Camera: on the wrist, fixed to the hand. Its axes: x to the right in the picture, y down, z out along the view.
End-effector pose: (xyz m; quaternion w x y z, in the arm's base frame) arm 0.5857 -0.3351 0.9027 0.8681 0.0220 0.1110 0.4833
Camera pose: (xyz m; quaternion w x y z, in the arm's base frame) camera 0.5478 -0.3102 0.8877 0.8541 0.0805 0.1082 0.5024
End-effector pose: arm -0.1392 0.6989 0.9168 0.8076 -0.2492 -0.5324 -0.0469
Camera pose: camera -0.1052 0.7274 0.8991 0.8040 -0.2275 -0.5493 0.0098
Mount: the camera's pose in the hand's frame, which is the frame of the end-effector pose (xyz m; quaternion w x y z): 0.0043 0.0427 -0.0210 0.9980 0.0476 -0.0287 0.0299
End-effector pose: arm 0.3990 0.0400 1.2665 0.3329 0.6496 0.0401 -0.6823
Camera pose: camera 0.4390 0.0154 1.2755 0.3229 0.6458 -0.0214 -0.6916
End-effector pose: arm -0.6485 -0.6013 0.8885 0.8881 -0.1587 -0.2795 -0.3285
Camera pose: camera -0.6089 -0.5819 0.8702 0.8957 -0.1339 -0.3153 -0.2834
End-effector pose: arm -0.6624 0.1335 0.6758 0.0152 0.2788 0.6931 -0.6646
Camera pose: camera -0.6413 0.1529 0.6376 0.0417 0.2806 0.6513 -0.7038
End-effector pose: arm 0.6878 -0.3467 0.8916 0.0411 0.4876 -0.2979 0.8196
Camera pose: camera 0.6540 -0.3715 0.8687 0.0152 -0.5032 0.2741 -0.8194
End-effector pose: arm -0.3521 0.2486 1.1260 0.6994 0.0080 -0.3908 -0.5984
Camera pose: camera -0.3050 0.2475 1.1342 0.7043 0.0124 -0.4388 -0.5579
